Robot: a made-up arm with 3 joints. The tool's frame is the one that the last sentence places.
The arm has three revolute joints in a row. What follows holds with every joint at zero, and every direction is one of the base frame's.
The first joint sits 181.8 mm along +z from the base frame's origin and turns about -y.
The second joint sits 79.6 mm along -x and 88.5 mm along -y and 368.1 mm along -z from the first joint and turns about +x.
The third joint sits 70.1 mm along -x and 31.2 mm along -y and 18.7 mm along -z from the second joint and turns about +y.
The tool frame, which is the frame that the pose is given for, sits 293.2 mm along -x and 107 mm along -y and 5.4 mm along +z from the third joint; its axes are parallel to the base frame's.
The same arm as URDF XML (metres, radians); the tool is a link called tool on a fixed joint. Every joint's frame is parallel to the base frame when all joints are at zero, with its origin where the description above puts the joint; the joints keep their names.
<robot name="arm">
  <link name="base"/>
  <link name="link1"/>
  <link name="link2"/>
  <link name="link3"/>
  <link name="tool"/>
  <joint name="joint 1" type="continuous">
    <parent link="base"/>
    <child link="link1"/>
    <origin xyz="0 0 0.1818"/>
    <axis xyz="0 -1 0"/>
  </joint>
  <joint name="joint 2" type="continuous">
    <parent link="link1"/>
    <child link="link2"/>
    <origin xyz="-0.0796 -0.0885 -0.3681"/>
    <axis xyz="1 0 0"/>
  </joint>
  <joint name="joint 3" type="continuous">
    <parent link="link2"/>
    <child link="link3"/>
    <origin xyz="-0.0701 -0.0312 -0.0187"/>
    <axis xyz="0 1 0"/>
  </joint>
  <joint name="tool_joint" type="fixed">
    <parent link="link3"/>
    <child link="tool"/>
    <origin xyz="-0.2932 -0.107 0.0054"/>
  </joint>
</robot>

